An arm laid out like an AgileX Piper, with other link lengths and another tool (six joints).
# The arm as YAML. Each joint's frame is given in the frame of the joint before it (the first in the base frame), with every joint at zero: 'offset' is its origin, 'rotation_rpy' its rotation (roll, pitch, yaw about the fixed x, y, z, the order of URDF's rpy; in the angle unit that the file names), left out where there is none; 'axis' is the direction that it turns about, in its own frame. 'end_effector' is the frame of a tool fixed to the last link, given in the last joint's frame.
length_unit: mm
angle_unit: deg
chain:
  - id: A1
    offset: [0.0, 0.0, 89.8]
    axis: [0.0, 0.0, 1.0]
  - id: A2
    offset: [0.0, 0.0, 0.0]
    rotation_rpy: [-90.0, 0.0, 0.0]
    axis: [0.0, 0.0, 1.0]
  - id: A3
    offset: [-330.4, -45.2, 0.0]
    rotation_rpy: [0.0, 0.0, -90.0]
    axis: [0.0, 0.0, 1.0]
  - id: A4
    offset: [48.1, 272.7, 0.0]
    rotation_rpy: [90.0, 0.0, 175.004]
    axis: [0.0, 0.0, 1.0]
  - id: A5
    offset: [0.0, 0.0, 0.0]
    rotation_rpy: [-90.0, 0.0, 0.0]
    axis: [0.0, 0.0, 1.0]
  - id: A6
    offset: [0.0, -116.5, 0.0]
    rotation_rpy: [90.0, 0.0, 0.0]
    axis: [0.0, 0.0, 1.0]
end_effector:
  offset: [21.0, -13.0, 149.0]
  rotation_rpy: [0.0, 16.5, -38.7]
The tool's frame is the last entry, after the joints.
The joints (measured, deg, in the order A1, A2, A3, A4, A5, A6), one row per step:
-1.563, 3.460, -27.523, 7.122, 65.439, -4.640
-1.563, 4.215, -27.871, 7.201, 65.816, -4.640
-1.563, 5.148, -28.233, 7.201, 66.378, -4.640
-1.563, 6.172, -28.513, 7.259, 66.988, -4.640
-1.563, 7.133, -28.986, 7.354, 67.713, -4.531
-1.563, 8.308, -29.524, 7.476, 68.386, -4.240
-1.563, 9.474, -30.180, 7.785, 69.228, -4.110
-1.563, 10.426, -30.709, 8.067, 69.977, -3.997
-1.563, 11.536, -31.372, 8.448, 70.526, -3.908
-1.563, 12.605, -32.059, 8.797, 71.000, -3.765
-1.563, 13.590, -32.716, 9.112, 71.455, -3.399
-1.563, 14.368, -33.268, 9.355, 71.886, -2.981
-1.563, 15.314, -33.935, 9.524, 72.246, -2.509
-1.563, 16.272, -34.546, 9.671, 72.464, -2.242
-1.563, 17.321, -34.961, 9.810, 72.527, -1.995
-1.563, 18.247, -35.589, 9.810, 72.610, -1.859
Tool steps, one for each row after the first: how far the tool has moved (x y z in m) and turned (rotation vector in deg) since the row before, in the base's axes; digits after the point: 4 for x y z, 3 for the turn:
-0.0004, 0.0004, -0.0001, 0.068, 0.779, 0.079
-0.0008, 0.0001, -0.0009, -0.003, 1.129, 0.062
-0.0010, 0.0004, -0.0018, 0.052, 1.348, 0.095
-0.0013, 0.0006, -0.0006, 0.159, 1.216, 0.056
-0.0010, 0.0008, -0.0003, 0.324, 1.331, -0.059
-0.0014, 0.0016, 0.0002, 0.361, 1.351, 0.148
-0.0014, 0.0015, 0.0000, 0.323, 1.171, 0.137
-0.0004, 0.0018, 0.0014, 0.401, 0.992, 0.170
-0.0001, 0.0017, 0.0018, 0.410, 0.860, 0.108
-0.0001, 0.0016, 0.0018, 0.529, 0.817, -0.069
-0.0003, 0.0013, 0.0014, 0.493, 0.702, -0.142
0.0003, 0.0010, 0.0021, 0.462, 0.695, -0.225
0.0009, 0.0008, 0.0021, 0.311, 0.596, -0.106
0.0013, 0.0007, 0.0010, 0.303, 0.728, -0.121
0.0015, 0.0000, 0.0025, 0.092, 0.400, -0.089

